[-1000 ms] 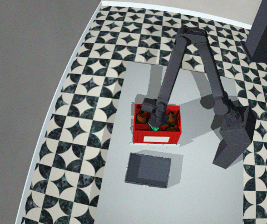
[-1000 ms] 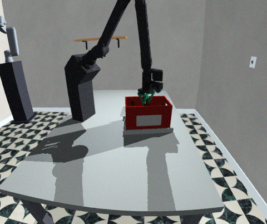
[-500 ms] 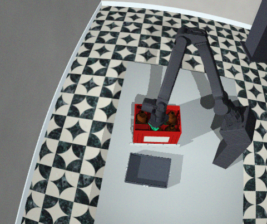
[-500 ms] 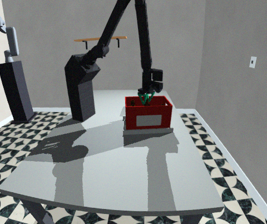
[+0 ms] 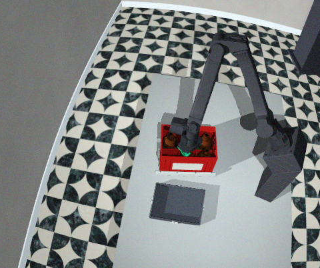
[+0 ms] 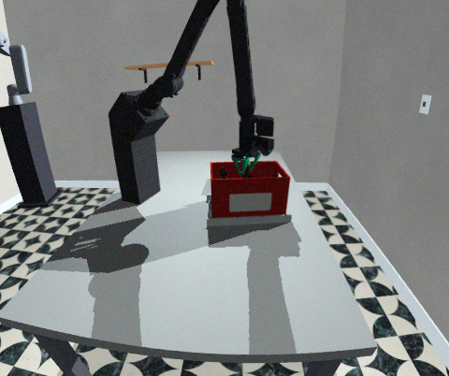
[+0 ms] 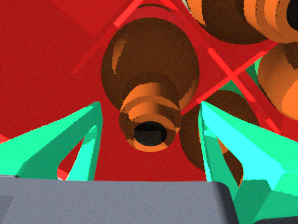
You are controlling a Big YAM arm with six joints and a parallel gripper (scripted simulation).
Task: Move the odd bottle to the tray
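The crate lies 7 cm below my hand, 4 cm to the right of it and 1 cm behind it. From my hand the other things lie so: dark grey tray (22 cm to the left, 14 cm below, 6 cm ahead); then glass bottle (9 cm to the right, 6 cm below).
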